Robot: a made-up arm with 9 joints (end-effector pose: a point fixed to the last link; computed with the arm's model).
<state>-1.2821 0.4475 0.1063 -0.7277 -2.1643 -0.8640 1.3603 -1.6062 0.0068</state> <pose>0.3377 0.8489 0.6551 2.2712 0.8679 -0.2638</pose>
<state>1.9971 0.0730 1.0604 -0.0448 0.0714 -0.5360 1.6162 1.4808 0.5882</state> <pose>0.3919 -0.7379 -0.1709 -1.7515 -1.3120 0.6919</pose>
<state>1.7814 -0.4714 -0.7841 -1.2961 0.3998 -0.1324 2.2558 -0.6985 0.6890</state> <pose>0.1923 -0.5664 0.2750 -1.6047 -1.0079 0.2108</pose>
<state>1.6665 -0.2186 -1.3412 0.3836 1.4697 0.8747 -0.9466 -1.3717 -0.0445</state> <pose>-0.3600 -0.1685 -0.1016 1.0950 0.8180 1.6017</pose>
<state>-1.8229 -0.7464 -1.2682 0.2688 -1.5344 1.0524 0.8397 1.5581 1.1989</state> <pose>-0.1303 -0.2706 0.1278 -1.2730 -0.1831 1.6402</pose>
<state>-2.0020 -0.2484 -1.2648 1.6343 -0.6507 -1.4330 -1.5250 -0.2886 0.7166</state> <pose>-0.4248 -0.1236 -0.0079 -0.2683 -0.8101 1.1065</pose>
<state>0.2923 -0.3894 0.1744 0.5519 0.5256 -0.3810 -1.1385 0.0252 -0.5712</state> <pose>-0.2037 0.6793 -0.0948 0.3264 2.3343 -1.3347</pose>
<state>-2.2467 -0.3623 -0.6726 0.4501 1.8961 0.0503 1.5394 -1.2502 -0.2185</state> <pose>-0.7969 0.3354 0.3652 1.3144 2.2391 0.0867</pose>
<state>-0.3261 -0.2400 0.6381 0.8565 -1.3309 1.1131 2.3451 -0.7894 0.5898</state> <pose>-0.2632 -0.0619 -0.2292 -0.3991 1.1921 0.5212</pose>
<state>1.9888 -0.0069 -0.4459 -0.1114 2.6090 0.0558 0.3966 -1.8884 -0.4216</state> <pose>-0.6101 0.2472 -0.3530 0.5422 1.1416 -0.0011</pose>
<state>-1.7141 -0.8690 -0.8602 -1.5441 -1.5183 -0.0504 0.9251 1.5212 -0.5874</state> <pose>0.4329 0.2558 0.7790 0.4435 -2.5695 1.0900</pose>
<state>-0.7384 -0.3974 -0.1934 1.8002 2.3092 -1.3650 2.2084 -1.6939 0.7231</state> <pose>-0.5940 -0.0447 -0.5235 -0.8399 1.3409 1.2127</pose>
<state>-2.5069 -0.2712 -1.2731 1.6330 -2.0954 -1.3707 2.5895 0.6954 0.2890</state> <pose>0.1675 -0.4585 -0.3380 -0.0306 -0.3769 1.7192</pose>
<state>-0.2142 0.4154 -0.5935 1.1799 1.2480 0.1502 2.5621 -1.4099 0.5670</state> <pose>-0.5564 0.5671 0.1463 0.8883 2.1325 -0.7762</pose>
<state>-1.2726 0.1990 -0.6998 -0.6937 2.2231 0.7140 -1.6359 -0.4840 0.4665</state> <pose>-0.2326 0.2689 0.0958 1.3014 -1.4464 1.2030</pose>
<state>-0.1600 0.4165 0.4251 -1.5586 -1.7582 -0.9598 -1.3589 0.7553 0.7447</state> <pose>-0.0978 0.3176 -0.4572 -1.3141 1.7391 -0.5959</pose>
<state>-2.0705 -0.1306 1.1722 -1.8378 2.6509 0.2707 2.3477 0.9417 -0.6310</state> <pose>0.0227 -0.3776 0.6897 0.9842 2.3674 0.1357</pose>
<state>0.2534 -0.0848 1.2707 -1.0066 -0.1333 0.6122 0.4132 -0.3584 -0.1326</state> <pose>0.0235 -0.0878 -0.5399 0.8540 -1.3952 -2.4540</pose>
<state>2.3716 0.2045 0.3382 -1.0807 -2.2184 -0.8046 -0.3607 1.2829 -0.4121</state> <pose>0.2573 -0.6260 0.2136 -1.6362 0.8482 -0.0714</pose>
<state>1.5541 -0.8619 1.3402 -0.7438 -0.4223 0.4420 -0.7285 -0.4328 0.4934</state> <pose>0.2693 -0.1790 -0.0230 1.5697 -0.0589 -1.3263</pose>
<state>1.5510 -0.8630 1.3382 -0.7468 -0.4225 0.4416 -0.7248 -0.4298 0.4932</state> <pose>0.2701 -0.1801 -0.0247 1.5691 -0.0639 -1.3290</pose>
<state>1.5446 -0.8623 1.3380 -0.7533 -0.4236 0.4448 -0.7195 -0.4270 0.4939</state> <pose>0.2699 -0.1825 -0.0267 1.5722 -0.0744 -1.3345</pose>
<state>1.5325 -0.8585 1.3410 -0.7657 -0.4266 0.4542 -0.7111 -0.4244 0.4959</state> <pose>0.2681 -0.1873 -0.0291 1.5812 -0.0951 -1.3447</pose>
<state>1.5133 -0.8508 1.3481 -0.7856 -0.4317 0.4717 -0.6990 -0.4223 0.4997</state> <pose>0.2639 -0.1950 -0.0322 1.5971 -0.1284 -1.3615</pose>
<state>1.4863 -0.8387 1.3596 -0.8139 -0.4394 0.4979 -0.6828 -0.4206 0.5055</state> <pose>0.2567 -0.2057 -0.0365 1.6183 -0.1759 -1.3866</pose>
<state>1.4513 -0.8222 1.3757 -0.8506 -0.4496 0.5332 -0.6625 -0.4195 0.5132</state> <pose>0.2459 -0.2187 -0.0423 1.6430 -0.2376 -1.4213</pose>
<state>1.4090 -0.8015 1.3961 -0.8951 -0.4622 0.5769 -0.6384 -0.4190 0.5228</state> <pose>0.2312 -0.2329 -0.0500 1.6670 -0.3123 -1.4668</pose>
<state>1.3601 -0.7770 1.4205 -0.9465 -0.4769 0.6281 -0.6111 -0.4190 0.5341</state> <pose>0.2123 -0.2470 -0.0599 1.6858 -0.3979 -1.5239</pose>
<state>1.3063 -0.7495 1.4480 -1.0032 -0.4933 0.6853 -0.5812 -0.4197 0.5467</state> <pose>0.1895 -0.2594 -0.0717 1.6947 -0.4907 -1.5918</pose>
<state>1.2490 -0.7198 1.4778 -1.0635 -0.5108 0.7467 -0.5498 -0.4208 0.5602</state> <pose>0.1637 -0.2686 -0.0849 1.6901 -0.5864 -1.6690</pose>
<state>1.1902 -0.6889 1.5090 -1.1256 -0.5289 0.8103 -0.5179 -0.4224 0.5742</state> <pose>0.1361 -0.2735 -0.0983 1.6699 -0.6801 -1.7529</pose>
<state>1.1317 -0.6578 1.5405 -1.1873 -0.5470 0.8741 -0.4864 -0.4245 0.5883</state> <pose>0.1081 -0.2740 -0.1109 1.6341 -0.7673 -1.8393</pose>
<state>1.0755 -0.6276 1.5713 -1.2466 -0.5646 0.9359 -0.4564 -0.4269 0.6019</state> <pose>0.0813 -0.2704 -0.1216 1.5853 -0.8443 -1.9236</pose>
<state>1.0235 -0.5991 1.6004 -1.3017 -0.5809 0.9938 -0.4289 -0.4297 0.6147</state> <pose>0.0571 -0.2637 -0.1299 1.5278 -0.9088 -2.0021</pose>
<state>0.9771 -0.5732 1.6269 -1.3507 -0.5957 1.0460 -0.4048 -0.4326 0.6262</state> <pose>0.0363 -0.2552 -0.1355 1.4673 -0.9600 -2.0708</pose>
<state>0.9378 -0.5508 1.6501 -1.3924 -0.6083 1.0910 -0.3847 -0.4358 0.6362</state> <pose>0.0195 -0.2462 -0.1388 1.4100 -0.9985 -2.1279</pose>
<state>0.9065 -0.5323 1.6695 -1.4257 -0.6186 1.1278 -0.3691 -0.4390 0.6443</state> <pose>0.0066 -0.2379 -0.1402 1.3607 -1.0262 -2.1720</pose>
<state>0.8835 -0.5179 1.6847 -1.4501 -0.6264 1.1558 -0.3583 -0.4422 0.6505</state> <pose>-0.0025 -0.2311 -0.1403 1.3231 -1.0448 -2.2035</pose>
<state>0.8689 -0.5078 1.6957 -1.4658 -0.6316 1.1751 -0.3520 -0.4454 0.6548</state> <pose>-0.0085 -0.2262 -0.1396 1.2990 -1.0566 -2.2232</pose>
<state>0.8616 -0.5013 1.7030 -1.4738 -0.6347 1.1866 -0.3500 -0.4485 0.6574</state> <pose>-0.0117 -0.2231 -0.1384 1.2877 -1.0630 -2.2329</pose>
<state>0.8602 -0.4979 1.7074 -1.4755 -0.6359 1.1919 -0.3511 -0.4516 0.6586</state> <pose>-0.0130 -0.2216 -0.1371 1.2875 -1.0660 -2.2348</pose>
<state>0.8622 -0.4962 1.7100 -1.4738 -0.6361 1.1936 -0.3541 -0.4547 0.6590</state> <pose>-0.0132 -0.2210 -0.1356 1.2933 -1.0668 -2.2324</pose>
